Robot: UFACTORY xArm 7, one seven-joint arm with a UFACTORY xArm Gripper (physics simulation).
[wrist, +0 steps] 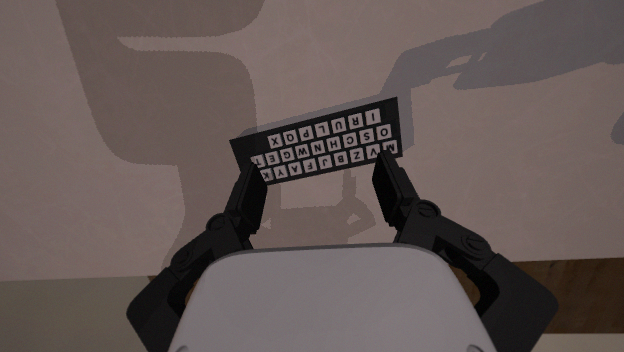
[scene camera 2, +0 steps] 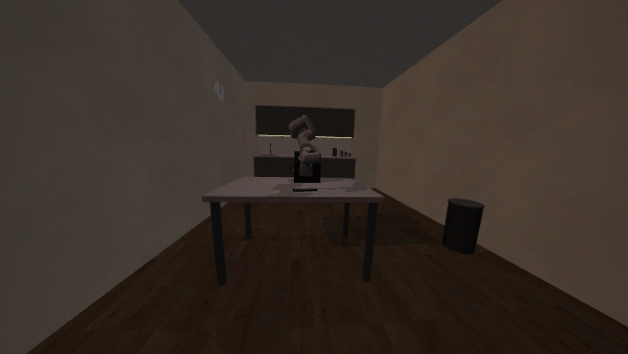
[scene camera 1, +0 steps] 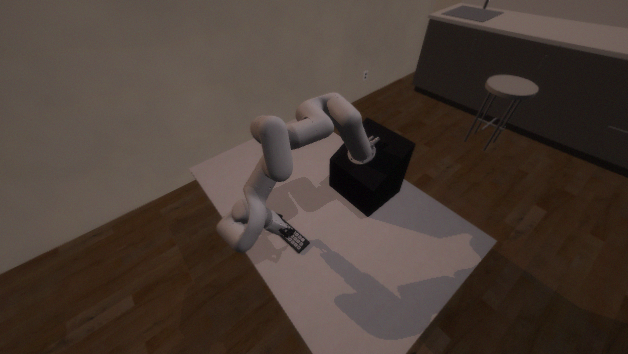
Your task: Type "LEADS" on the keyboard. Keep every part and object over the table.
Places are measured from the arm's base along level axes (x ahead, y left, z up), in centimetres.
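Pixels of known places: gripper, fingertip midpoint: [wrist: 316,170] [scene camera 2: 305,180] [scene camera 1: 286,225]; arm's base, origin of the base link: [scene camera 1: 361,152].
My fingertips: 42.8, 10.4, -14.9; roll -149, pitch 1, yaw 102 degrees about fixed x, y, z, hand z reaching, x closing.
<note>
Ahead of a thing's pixels: the offset from my fingertips to its top centre, as dx, dy, dz. Level surfaces: height alone.
The black keyboard @[-0.6, -0.7, -7.2] [scene camera 1: 299,242] [scene camera 2: 305,190] [wrist: 320,145] with white letter keys lies on the table, tilted slightly in the wrist view with its letters upside down. The L key @[-2.8, +0.0, -7.2] [wrist: 321,128] is in its far row, the E key @[+1.2, -5.5, -7.2] [wrist: 271,158] and S key @[-2.6, +5.0, -7.2] [wrist: 367,136] in the middle row, and the A key @[+2.1, -2.7, -7.2] [wrist: 295,169] in the near row. The D key does not show; the left finger covers that end of the near row. My gripper [wrist: 316,170] is open and empty, its fingertips overlapping the keyboard's near corners in the wrist view. Their height above the keys is hard to tell.
The white table @[dz -8.9] [scene camera 1: 345,220] [scene camera 2: 250,192] carries the black base block [scene camera 1: 367,185], where the arm is mounted. The table's edge runs close behind the gripper in the wrist view. A stool [scene camera 1: 511,86] and a dark bin [scene camera 2: 463,225] stand on the floor.
</note>
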